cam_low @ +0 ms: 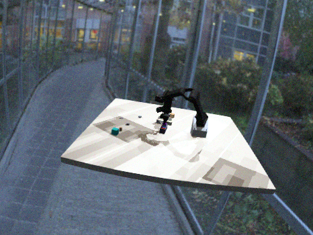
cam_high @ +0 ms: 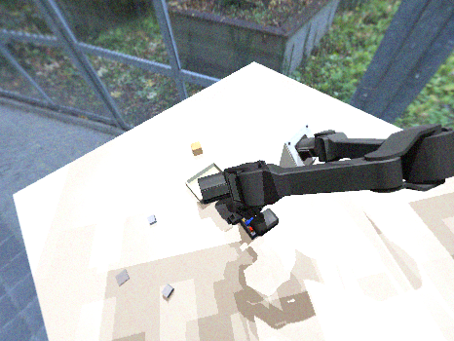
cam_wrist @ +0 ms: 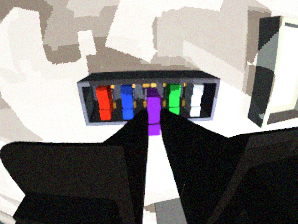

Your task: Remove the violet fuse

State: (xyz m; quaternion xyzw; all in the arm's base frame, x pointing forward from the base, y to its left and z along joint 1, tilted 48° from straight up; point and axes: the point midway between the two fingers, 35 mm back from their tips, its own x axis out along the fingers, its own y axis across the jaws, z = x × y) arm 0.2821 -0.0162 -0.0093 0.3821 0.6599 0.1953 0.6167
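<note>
The blue fuse lies 1 cm ahead of my gripper tip, 2 cm to the left of it and 4 cm below it. Round my gripper tip: violet fuse: 1 cm below; red fuse: 1 cm ahead, 4 cm to the left, 4 cm below; green fuse: 2 cm to the right, 4 cm below.
</note>
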